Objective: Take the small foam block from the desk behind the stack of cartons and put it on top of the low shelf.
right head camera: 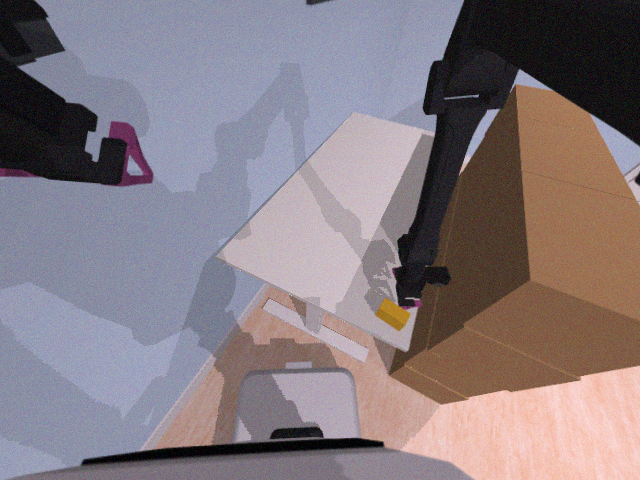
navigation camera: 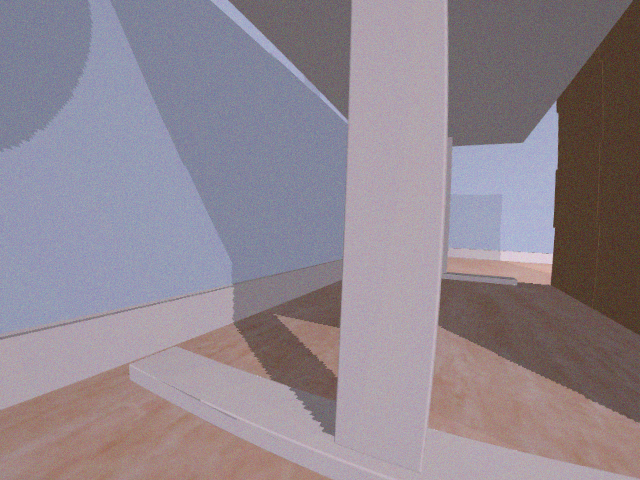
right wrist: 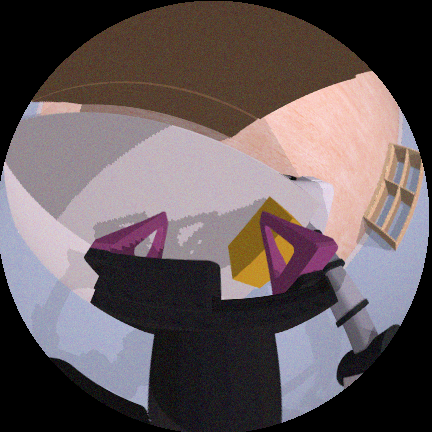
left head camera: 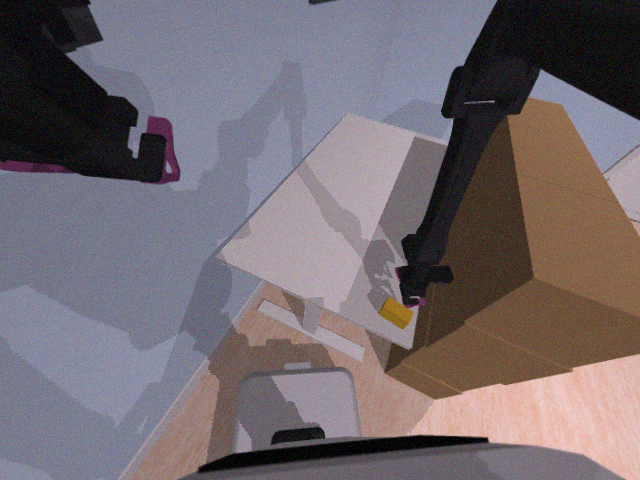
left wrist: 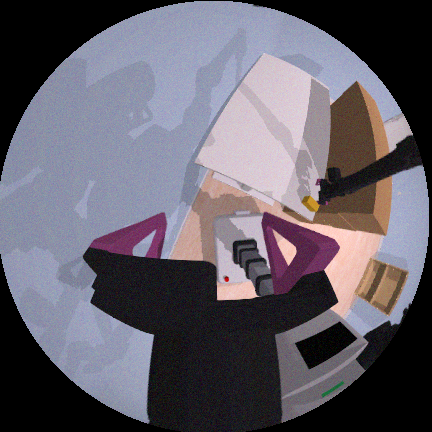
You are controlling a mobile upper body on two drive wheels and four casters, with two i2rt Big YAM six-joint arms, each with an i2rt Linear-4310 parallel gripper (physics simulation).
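Observation:
The small yellow foam block lies near the front corner of the white desk. My right gripper is open and empty beside the block. In the right wrist view one finger covers part of the block, which shows partly inside the finger gap. My left gripper is open and empty, away from the desk. The tall brown carton stack stands close along the desk.
A wooden shelf unit with open compartments stands beyond the cartons. In the navigation camera a white desk leg stands close in front, with the cartons at the right. The robot's grey base is beside the desk.

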